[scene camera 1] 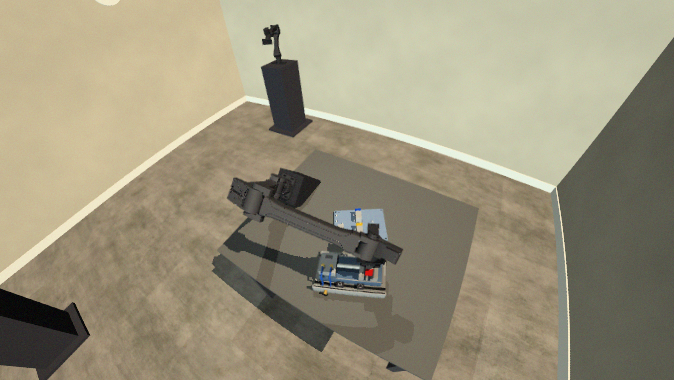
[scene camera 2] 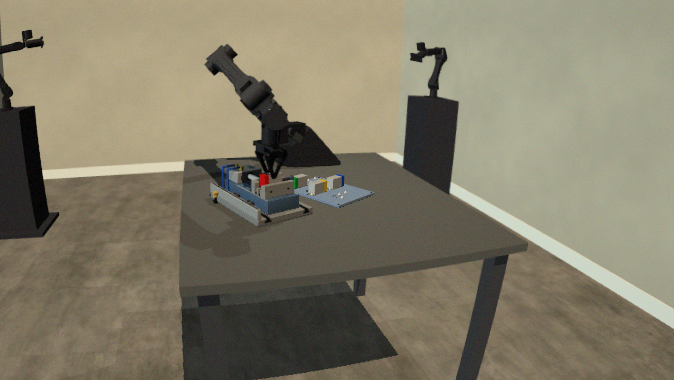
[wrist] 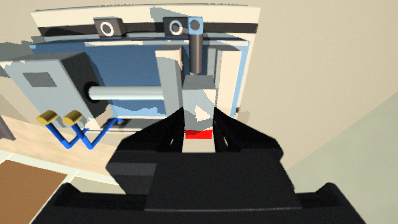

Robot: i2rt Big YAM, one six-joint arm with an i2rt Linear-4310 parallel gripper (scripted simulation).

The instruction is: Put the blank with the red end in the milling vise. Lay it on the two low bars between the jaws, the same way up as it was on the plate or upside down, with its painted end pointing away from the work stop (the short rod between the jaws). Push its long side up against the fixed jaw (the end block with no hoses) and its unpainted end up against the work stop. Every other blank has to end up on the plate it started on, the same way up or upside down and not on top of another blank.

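Looking at a light blue plate, I find that (scene camera 1: 368,215) and (scene camera 2: 349,189) are the same spot on it.
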